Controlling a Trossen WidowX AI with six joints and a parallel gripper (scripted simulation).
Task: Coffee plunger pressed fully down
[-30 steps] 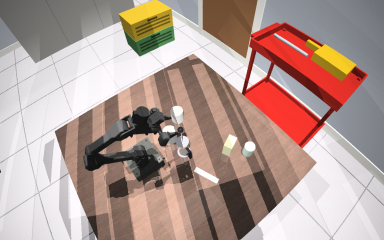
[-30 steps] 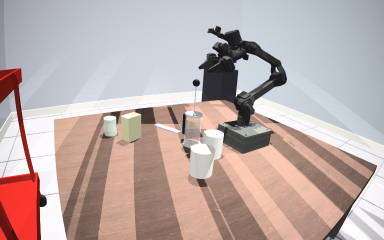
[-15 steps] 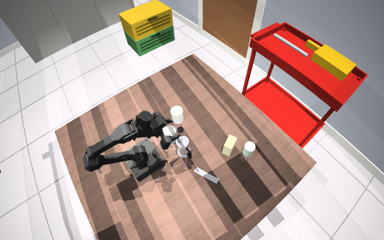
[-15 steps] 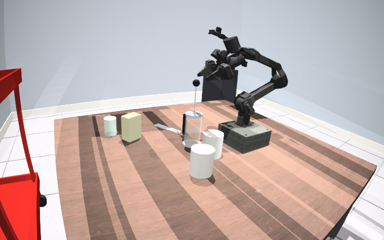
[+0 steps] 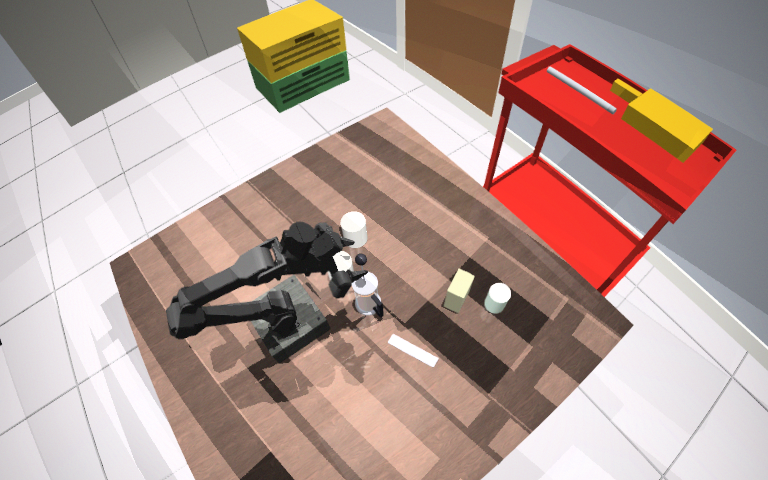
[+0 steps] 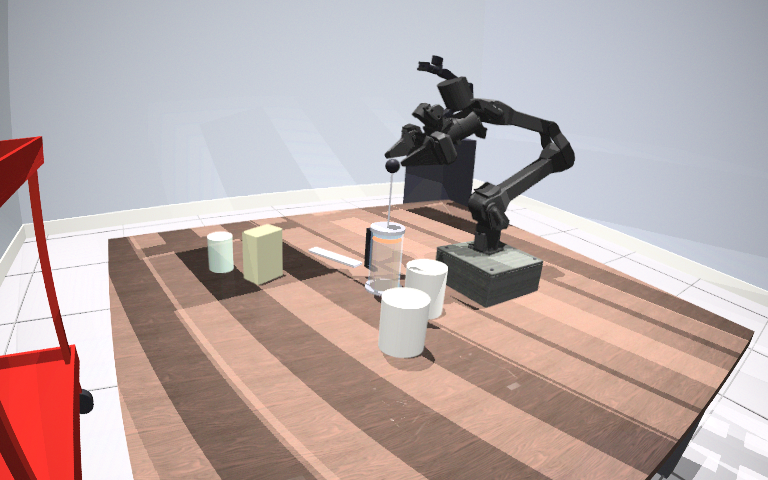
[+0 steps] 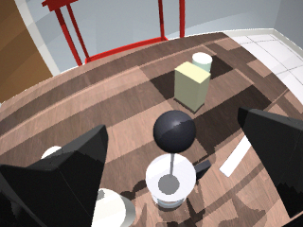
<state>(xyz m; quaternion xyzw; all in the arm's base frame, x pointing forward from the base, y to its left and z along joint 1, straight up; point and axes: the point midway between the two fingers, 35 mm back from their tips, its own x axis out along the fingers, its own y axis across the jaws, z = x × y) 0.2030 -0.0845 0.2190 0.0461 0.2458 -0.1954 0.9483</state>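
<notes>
Right now my gripper tip is 15 cm above the coffee press and 2 cm to the left of it.
</notes>
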